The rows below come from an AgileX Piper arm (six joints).
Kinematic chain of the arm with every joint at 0, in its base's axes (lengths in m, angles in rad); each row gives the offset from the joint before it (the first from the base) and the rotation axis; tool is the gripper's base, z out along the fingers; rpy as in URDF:
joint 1: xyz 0 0 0.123 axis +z
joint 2: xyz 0 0 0 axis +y
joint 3: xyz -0.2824 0 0.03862 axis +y
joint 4: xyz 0.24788 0 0.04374 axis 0.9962 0 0.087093
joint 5: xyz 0 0 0 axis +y
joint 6: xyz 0.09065 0 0.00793 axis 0.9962 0 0.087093
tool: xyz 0 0 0 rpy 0 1.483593 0
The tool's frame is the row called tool.
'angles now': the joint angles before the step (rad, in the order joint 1, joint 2, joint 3, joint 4, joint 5, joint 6). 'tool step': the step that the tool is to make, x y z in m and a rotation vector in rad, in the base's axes. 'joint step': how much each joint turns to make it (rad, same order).
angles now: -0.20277, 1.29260, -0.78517, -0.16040, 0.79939, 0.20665
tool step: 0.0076, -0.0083, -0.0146, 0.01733, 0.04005, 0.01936
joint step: -0.03778, 0.06554, -0.00055, 0.03359, -0.02973, -0.07246
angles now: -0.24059, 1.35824, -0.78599, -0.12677, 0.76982, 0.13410
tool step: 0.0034, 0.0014, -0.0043, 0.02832, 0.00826, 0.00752
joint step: -0.00114, 0.02096, -0.00319, 0.03838, -0.00509, -0.02779
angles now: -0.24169, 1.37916, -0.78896, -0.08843, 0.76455, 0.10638
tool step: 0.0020, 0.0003, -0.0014, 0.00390, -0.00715, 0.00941
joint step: 0.00016, 0.00714, 0.00000, 0.01050, -0.01400, -0.01401
